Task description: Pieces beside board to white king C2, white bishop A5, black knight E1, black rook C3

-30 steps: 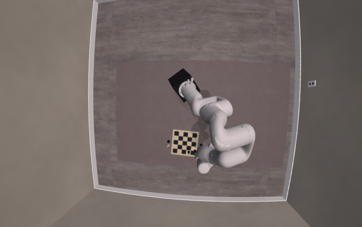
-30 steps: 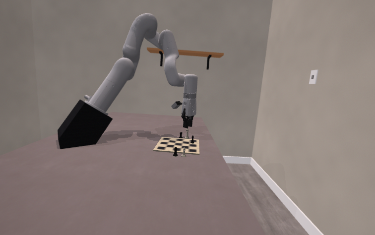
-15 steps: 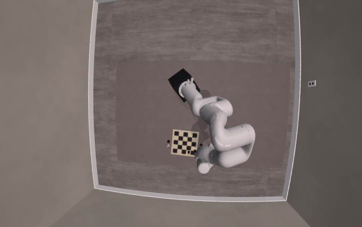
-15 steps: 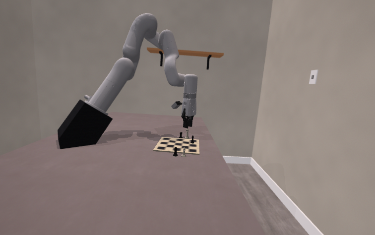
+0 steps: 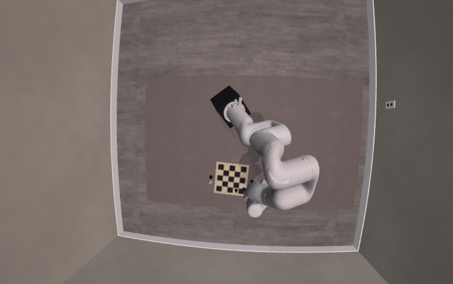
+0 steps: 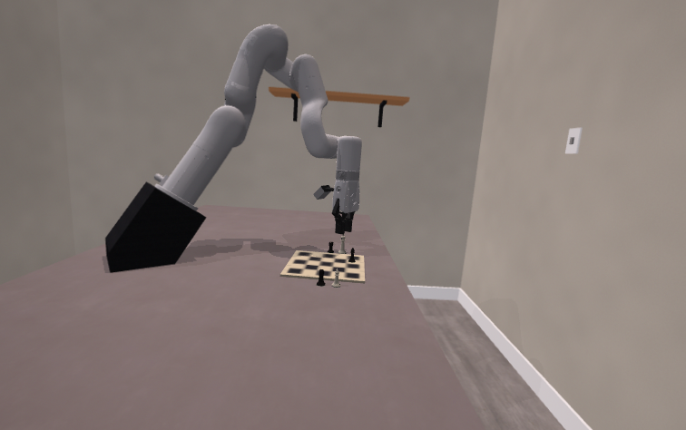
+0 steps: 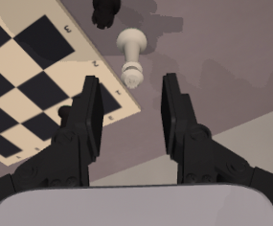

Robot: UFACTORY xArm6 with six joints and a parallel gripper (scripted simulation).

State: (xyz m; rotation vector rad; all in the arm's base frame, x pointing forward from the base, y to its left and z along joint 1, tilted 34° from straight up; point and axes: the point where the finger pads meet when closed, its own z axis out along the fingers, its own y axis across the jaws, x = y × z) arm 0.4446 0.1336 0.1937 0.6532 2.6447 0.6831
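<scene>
My hand is 6 cm above the white king. From my hand the other things lie so: chessboard: 14 cm to the right, 9 cm below, 2 cm behind; black piece: 28 cm to the right, 7 cm below, 1 cm behind; white bishop: 28 cm to the right, 7 cm below, 3 cm ahead.
</scene>
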